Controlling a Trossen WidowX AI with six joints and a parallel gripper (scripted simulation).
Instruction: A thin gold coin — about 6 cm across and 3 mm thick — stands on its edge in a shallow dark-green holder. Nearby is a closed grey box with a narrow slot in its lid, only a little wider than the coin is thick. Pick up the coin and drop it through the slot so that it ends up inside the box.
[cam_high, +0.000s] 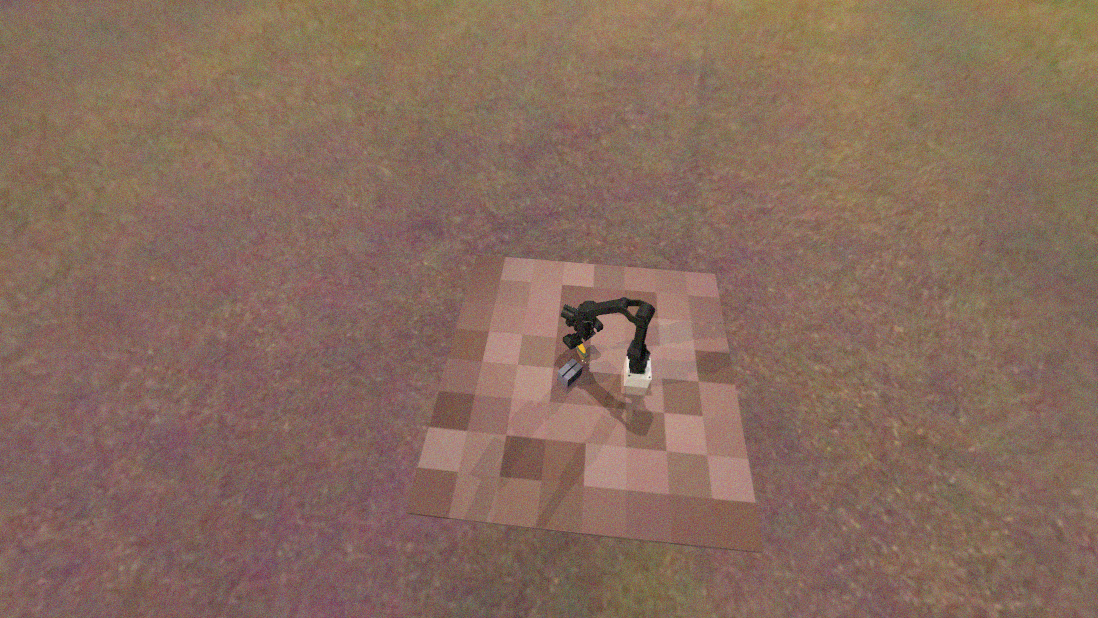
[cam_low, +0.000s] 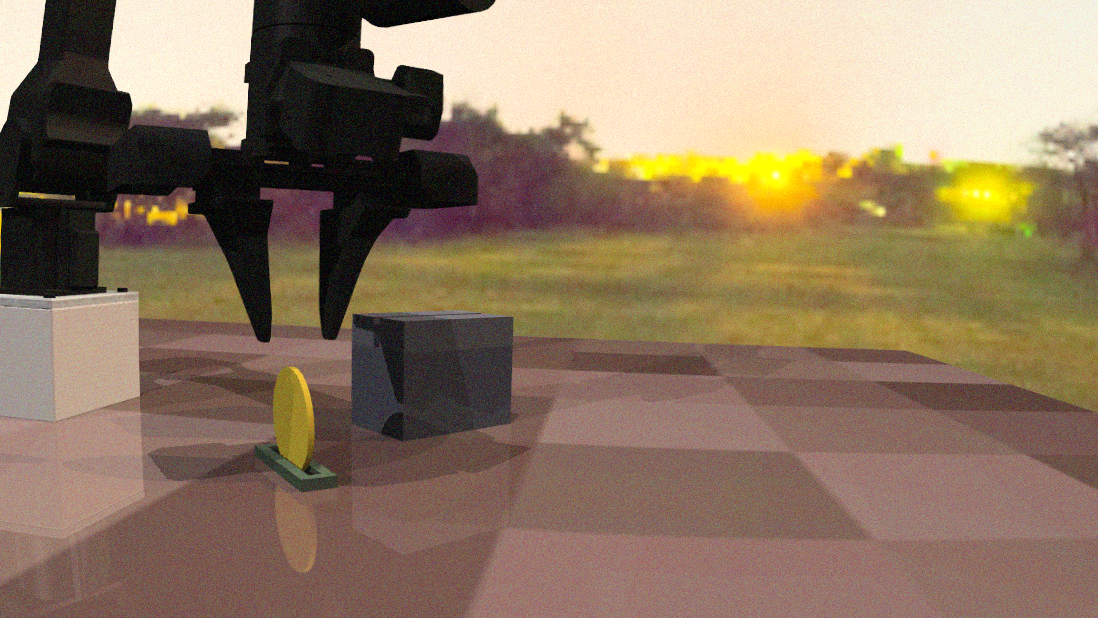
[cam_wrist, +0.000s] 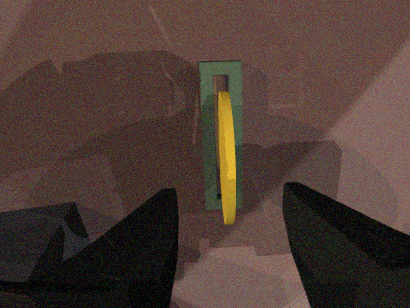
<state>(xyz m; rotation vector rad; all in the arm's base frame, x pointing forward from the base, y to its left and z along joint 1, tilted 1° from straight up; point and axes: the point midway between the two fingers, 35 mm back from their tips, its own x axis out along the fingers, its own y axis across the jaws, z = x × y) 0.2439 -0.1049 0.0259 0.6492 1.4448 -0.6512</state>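
Right now my gripper tip is 4 cm above the gold coin.
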